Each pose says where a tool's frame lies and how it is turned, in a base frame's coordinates. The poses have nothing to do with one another.
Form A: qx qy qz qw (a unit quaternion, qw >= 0); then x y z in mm.
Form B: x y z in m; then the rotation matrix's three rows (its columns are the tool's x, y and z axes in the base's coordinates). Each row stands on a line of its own. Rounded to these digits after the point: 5 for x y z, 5 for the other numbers.
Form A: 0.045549 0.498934 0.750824 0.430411 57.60 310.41 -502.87
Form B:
0.05760 0.31041 -0.50287
-0.62534 -0.60087 0.49789
0.69178 -0.13162 0.71001
-0.36109 0.78843 0.49798

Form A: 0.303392 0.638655 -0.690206 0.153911 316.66 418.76 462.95
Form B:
0.31666 0.41876 0.46295
-0.76853 0.59999 -0.22221
0.17507 -0.13686 -0.97500
-0.61540 -0.78822 0.00015

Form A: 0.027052 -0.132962 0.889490 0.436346 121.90 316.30 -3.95
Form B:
0.12190 0.31630 -0.00395
-0.61774 -0.78344 -0.06791
0.76906 -0.58385 -0.26014
0.16416 -0.21293 0.96318

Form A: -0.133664 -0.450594 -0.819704 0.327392 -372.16 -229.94 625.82
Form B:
-0.37216 -0.22994 0.62582
-0.74990 0.65718 -0.07591
-0.41627 -0.37956 0.82623
0.51417 0.65119 0.55820

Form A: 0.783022 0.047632 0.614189 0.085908 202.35 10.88 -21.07
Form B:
0.20235 0.01088 -0.02107
0.24101 -0.03093 0.97003
0.18012 -0.98070 -0.07603
0.95366 0.19305 -0.23078

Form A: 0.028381 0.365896 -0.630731 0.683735 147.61 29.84 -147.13
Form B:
0.14761 0.02984 -0.14713
-0.06340 0.88327 0.46455
-0.84174 0.20275 -0.50037
-0.53615 -0.42275 0.73063

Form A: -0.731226 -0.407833 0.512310 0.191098 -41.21 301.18 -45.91
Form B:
-0.04121 0.30118 -0.04591
0.14242 0.40063 -0.90510
0.79224 -0.59431 -0.13840
-0.59336 -0.69735 -0.40204

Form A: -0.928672 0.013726 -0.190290 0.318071 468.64 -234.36 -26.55
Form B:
0.46864 -0.23436 -0.02655
0.92720 0.09556 0.36217
-0.14655 -0.79728 0.58554
0.34470 -0.59599 -0.72524

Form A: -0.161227 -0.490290 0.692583 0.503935 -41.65 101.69 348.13
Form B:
-0.04165 0.10169 0.34813
-0.44011 -0.53994 -0.71747
0.85613 -0.01133 -0.51664
0.27082 -0.84163 0.46724

